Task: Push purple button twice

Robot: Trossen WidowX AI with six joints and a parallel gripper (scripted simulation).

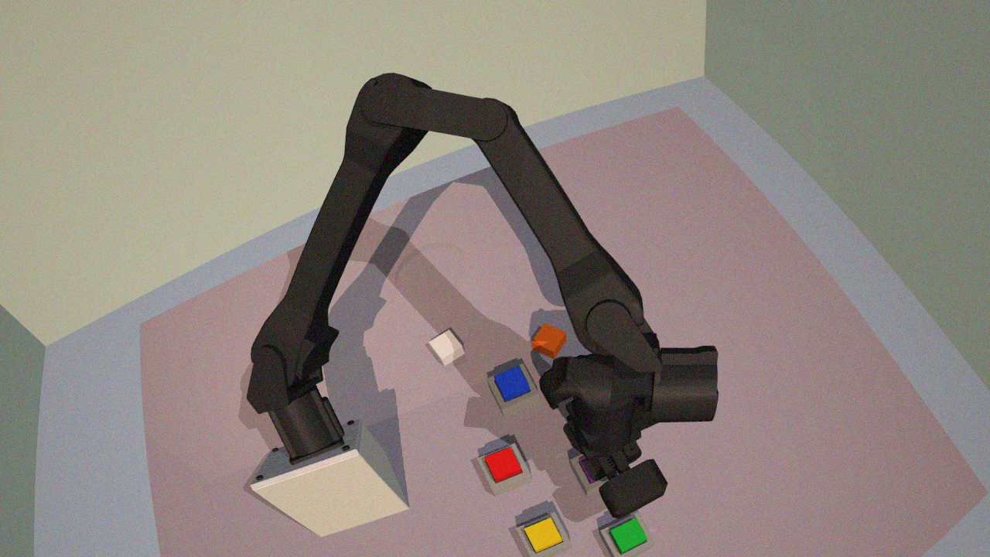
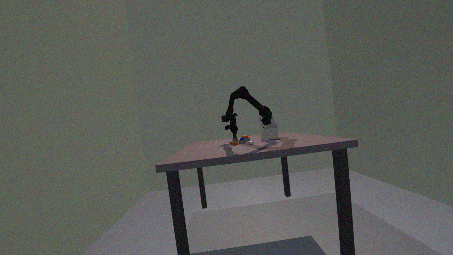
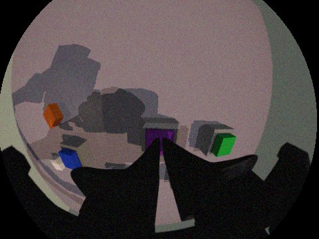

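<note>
Now: the purple button 10 mm below my gripper tip. The rest, counted from my gripper tip: red button (90 mm behind, 60 mm to the left); then yellow button (100 mm behind, 40 mm to the right); then green button (100 mm to the right, 20 mm behind).
</note>
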